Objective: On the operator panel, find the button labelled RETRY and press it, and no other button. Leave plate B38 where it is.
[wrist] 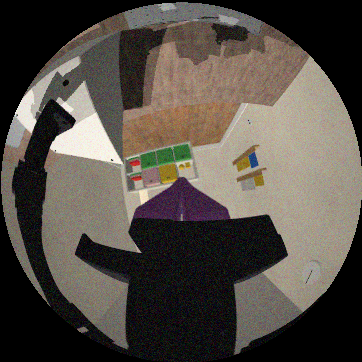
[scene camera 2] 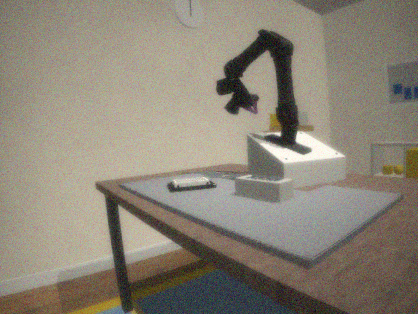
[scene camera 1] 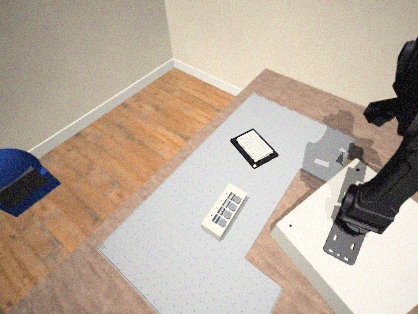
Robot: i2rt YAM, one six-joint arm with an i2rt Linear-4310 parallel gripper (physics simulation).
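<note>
The operator panel (scene camera 1: 214, 231) (scene camera 2: 252, 190) is a pale, low box on the mat, with several grey buttons in a row on its top. The button labels are too small to read, so I cannot tell which is RETRY. A white plate with many small wells (scene camera 1: 255, 145) (scene camera 2: 192, 182) lies flat in a black holder, apart from the panel; its name cannot be read. My gripper (scene camera 2: 256, 106) (wrist: 181, 181) is shut, its purple fingers together with nothing between them. It hangs high above the table, well away from panel and plate. Neither panel nor plate shows clearly in the wrist view.
The grey-blue mat (scene camera 1: 165, 210) (scene camera 2: 320, 220) lies on the brown table (scene camera 2: 387, 240). The arm stands on a white sloped block (scene camera 1: 300, 220) (scene camera 2: 312, 172) close beside the panel. A blue object (scene camera 1: 20, 159) is at the left, beyond the table. Shelves with coloured bins are in the background.
</note>
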